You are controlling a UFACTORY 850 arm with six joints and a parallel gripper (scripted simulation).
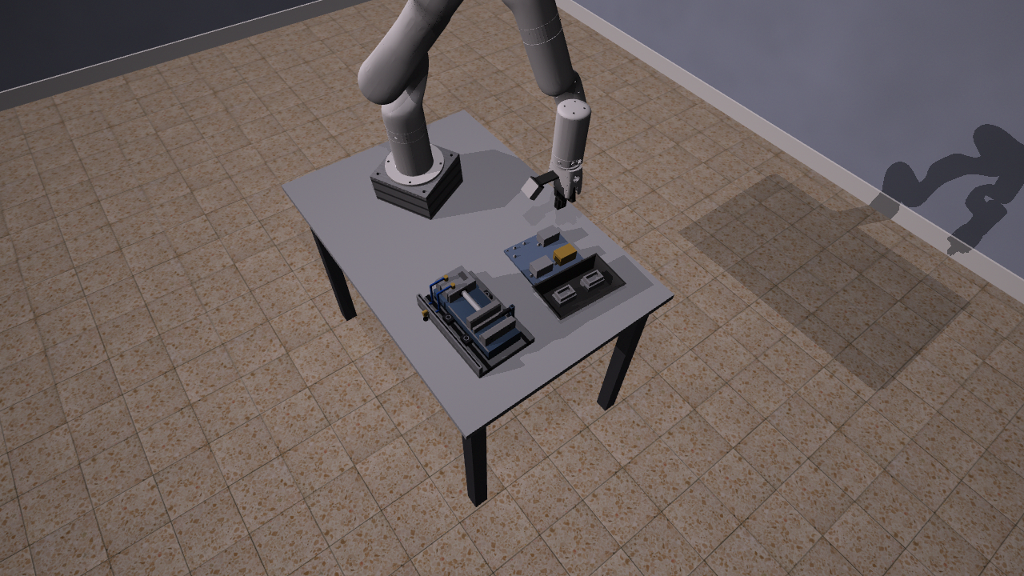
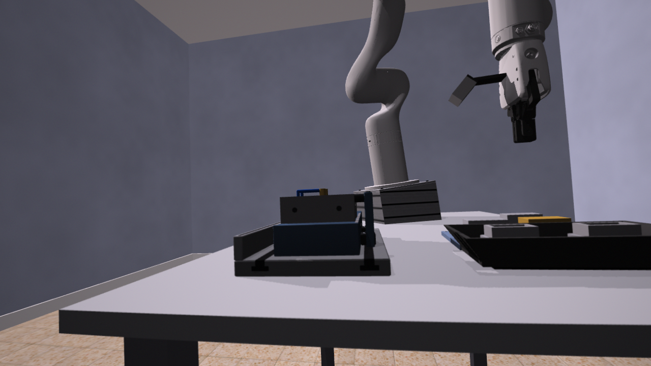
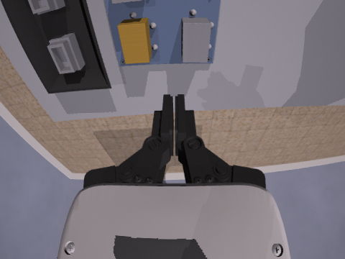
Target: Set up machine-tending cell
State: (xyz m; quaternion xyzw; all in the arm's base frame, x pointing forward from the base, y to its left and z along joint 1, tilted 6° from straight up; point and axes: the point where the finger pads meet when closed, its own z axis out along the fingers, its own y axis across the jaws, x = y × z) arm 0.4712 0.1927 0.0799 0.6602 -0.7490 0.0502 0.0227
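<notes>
The aluminium blank lies 17 cm below my hand and 3 cm behind it. The rest, counted from my hand: brass blank 17 cm below, 6 cm ahead, 1 cm to the right.
</notes>
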